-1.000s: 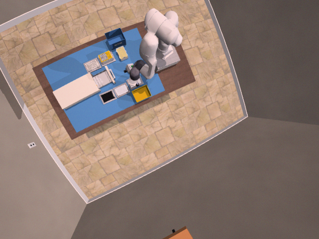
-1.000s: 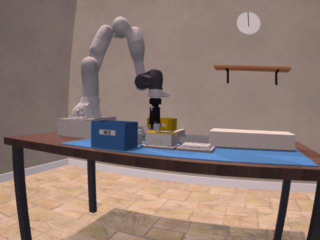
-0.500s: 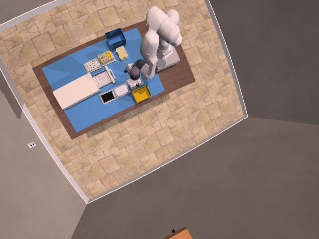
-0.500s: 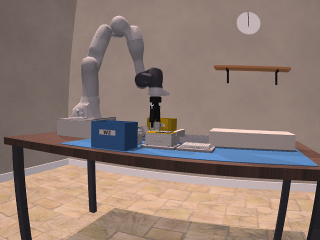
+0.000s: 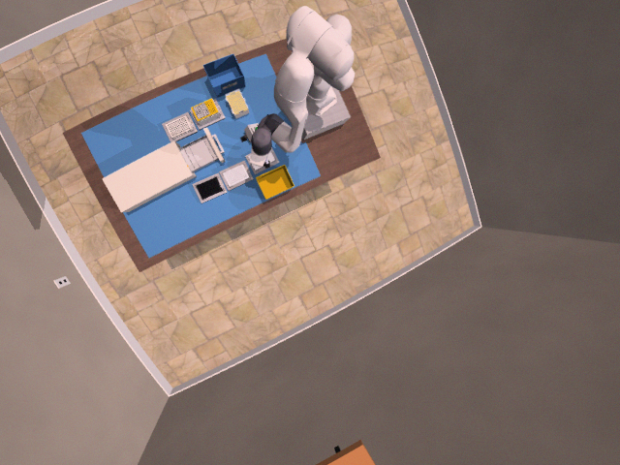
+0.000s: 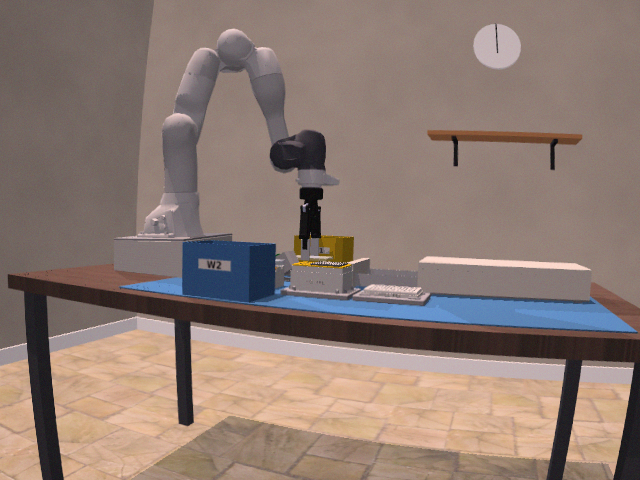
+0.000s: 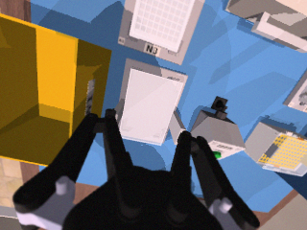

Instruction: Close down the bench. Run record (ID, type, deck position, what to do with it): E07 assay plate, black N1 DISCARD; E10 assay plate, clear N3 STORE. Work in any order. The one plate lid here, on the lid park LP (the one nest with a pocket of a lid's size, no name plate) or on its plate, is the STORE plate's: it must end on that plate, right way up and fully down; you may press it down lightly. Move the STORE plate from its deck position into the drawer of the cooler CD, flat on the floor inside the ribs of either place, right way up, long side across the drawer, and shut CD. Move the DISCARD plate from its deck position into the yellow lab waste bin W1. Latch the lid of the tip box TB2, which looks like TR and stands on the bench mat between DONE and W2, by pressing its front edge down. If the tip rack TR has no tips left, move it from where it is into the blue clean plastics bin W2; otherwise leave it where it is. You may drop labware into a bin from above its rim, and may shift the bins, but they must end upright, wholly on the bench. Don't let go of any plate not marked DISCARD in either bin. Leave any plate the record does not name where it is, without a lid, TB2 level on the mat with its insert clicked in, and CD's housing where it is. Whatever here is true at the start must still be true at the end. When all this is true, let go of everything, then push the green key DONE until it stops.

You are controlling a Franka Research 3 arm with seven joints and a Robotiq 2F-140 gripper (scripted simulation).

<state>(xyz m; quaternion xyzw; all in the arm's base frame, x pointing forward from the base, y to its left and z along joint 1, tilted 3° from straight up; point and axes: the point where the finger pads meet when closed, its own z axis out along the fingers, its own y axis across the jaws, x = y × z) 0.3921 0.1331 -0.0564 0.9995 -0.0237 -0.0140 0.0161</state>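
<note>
Right now the grey nest N3 is 180 mm ahead of my hand, 10 mm to the left of it and 70 mm below it. The rest, counted from my hand: grey lid park nest: 70 mm below; green key DONE: 60 mm behind, 150 mm to the right, 10 mm below; white plate lid: 20 mm below.
</note>
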